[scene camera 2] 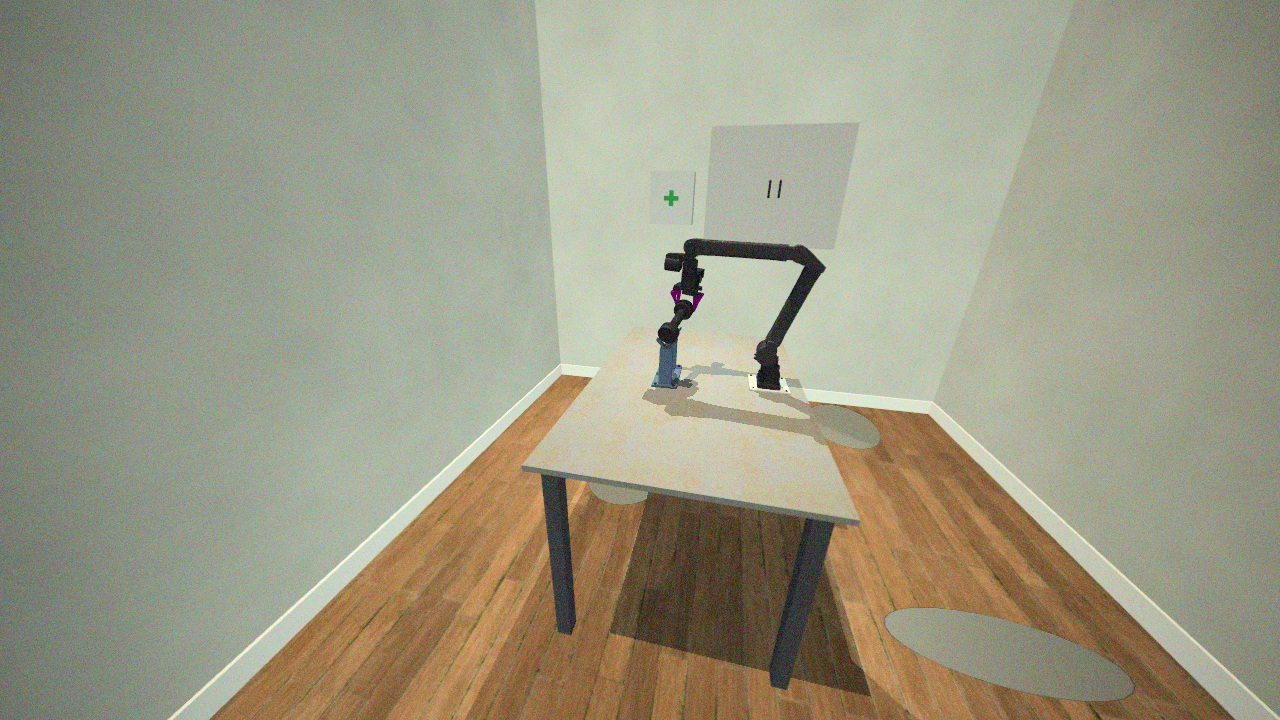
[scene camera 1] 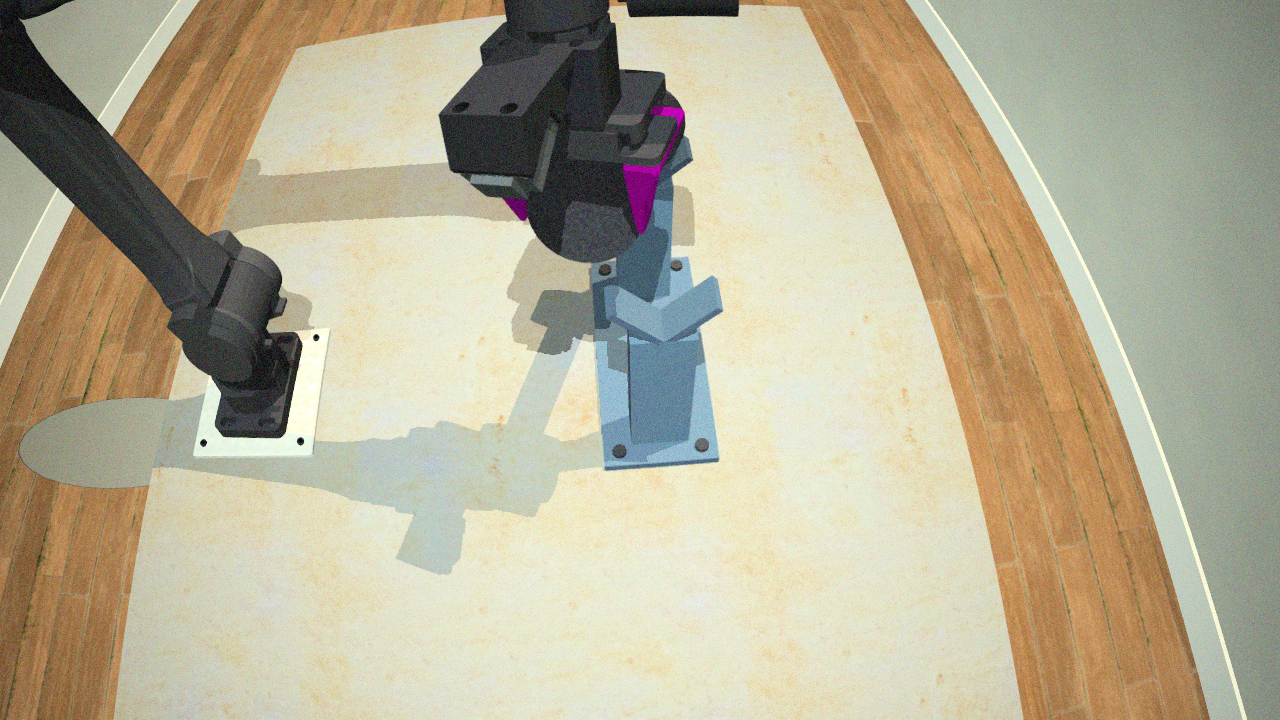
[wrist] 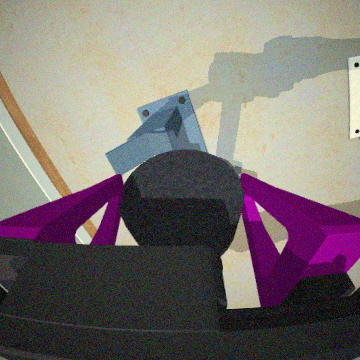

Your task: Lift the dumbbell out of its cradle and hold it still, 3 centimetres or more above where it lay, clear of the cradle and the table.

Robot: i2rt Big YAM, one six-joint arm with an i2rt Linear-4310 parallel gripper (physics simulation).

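The dumbbell [scene camera 1: 588,234] [scene camera 2: 675,320] [wrist: 182,182] is black with thick round heads. My gripper [scene camera 1: 581,222] [scene camera 2: 685,307] [wrist: 180,181], with magenta fingers, is shut on one head, a finger on each side. In scene camera 2 the dumbbell slants: the held head is higher, and the other head is lower, right at the top of the cradle [scene camera 1: 662,389] [scene camera 2: 666,362] [wrist: 122,152]. I cannot tell whether that head touches the cradle. The blue cradle has V-shaped holders and a bolted base; the near holder is bare in scene camera 1. The handle is hidden there and in the wrist view.
The arm's base stands on a white plate [scene camera 1: 306,394] [scene camera 2: 756,383] [wrist: 354,100], beside the cradle on the pale table [scene camera 1: 805,582] [scene camera 2: 698,456]. The arm casts shadows across the table. A wooden floor [scene camera 1: 1074,537] [scene camera 2: 447,608] surrounds it.
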